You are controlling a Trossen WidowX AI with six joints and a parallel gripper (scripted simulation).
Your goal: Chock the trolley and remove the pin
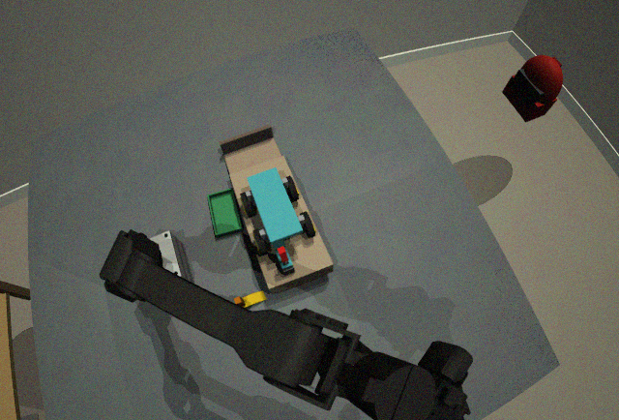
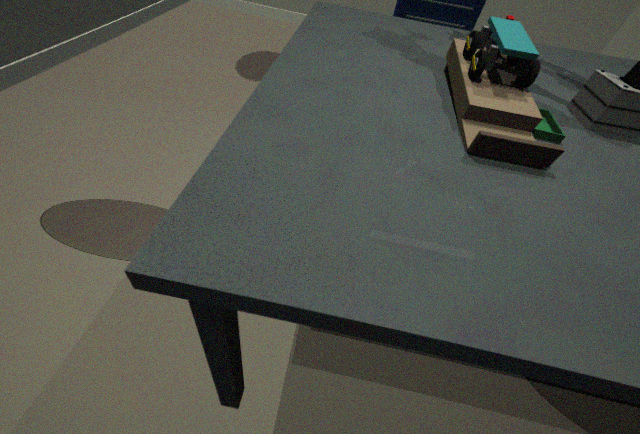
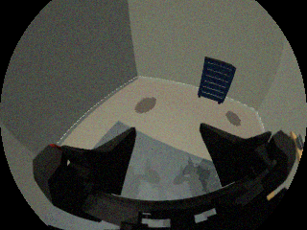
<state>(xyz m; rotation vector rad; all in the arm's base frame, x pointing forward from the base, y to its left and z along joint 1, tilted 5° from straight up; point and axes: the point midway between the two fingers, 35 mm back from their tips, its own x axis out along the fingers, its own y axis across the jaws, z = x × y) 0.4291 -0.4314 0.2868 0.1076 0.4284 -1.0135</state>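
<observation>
Now: the yellow chock 360 mm below my gripper tip, 330 mm to the left of it and 220 mm behind it. The rest, counted from my gripper tip: teal-topped trolley: 490 mm to the left, 270 mm below, 100 mm behind; tan ramp: 490 mm to the left, 340 mm below, 100 mm behind; red-headed stop pin: 370 mm to the left, 260 mm below, 120 mm behind.
</observation>
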